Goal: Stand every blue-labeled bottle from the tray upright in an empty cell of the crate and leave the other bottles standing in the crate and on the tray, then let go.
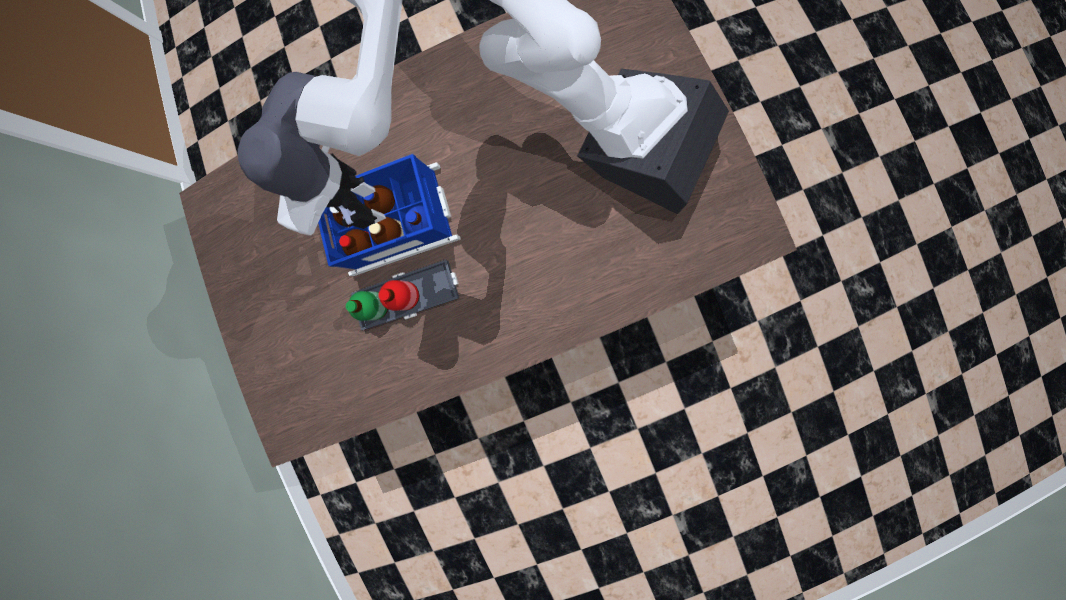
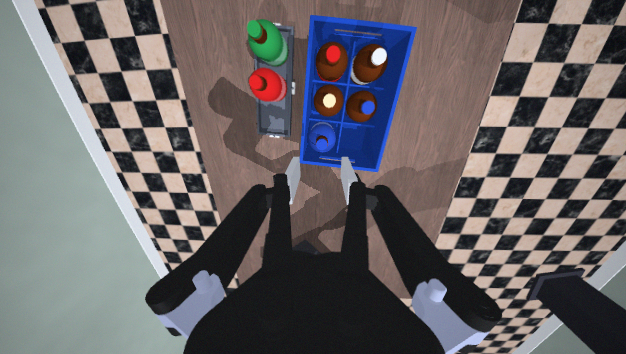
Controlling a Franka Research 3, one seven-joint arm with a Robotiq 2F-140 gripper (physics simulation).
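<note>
The blue bottle (image 1: pixel 413 218) (image 2: pixel 322 137) stands in an end cell of the blue crate (image 1: pixel 434 234) (image 2: pixel 392 90); its label is hard to make out. The cell beside it is empty. A red bottle (image 1: pixel 399 295) (image 2: pixel 267 85) and a green bottle (image 1: pixel 364 305) (image 2: pixel 268 44) stand on the grey tray (image 1: pixel 437 286) (image 2: pixel 274 112). My gripper (image 1: pixel 372 206) (image 2: pixel 320 166) is open and empty, above the crate and clear of the blue bottle.
Brown bottles stand in the other crate cells: red-capped (image 1: pixel 356 240) (image 2: pixel 331 65), cream-capped (image 1: pixel 386 229) (image 2: pixel 328 101), blue-capped (image 1: pixel 381 198) (image 2: pixel 361 107) and white-capped (image 2: pixel 369 64). The tray lies alongside the crate. The robot's base (image 1: pixel 682 160) stands on the same table.
</note>
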